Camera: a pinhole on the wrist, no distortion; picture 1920 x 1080 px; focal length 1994.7 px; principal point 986.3 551.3 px. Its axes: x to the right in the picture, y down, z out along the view. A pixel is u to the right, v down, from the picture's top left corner.
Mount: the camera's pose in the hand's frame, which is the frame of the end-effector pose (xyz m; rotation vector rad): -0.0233 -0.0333 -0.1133 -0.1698 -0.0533 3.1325
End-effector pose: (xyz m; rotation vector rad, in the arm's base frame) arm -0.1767 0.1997 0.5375 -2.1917 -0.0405 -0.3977
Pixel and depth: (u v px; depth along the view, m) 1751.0 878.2 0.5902
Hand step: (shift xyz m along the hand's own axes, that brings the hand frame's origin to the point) -0.3123 -0.1485 0.4454
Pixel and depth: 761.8 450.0 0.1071
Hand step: -0.0229 -0.0315 -0.0054
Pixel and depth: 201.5 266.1 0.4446
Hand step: 0.1027 0.0142 0.3495
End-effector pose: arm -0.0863 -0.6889 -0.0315 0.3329 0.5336 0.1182
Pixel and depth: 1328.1 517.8 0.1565
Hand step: -0.0669 -0.0358 0.0394
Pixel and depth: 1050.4 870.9 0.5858
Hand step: -0.1056 -0.1467 0.4635
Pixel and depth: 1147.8 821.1 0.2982
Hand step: -0.0796 -0.0835 0.1790
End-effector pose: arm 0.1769 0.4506 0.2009 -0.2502 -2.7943 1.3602
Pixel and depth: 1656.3 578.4 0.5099
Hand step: -0.2487 -0.0564 0.3746
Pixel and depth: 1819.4 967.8 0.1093
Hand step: -0.0806 -0.0595 -0.0104
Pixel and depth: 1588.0 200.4 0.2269
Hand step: -0.1158 -0.0007 0.1061
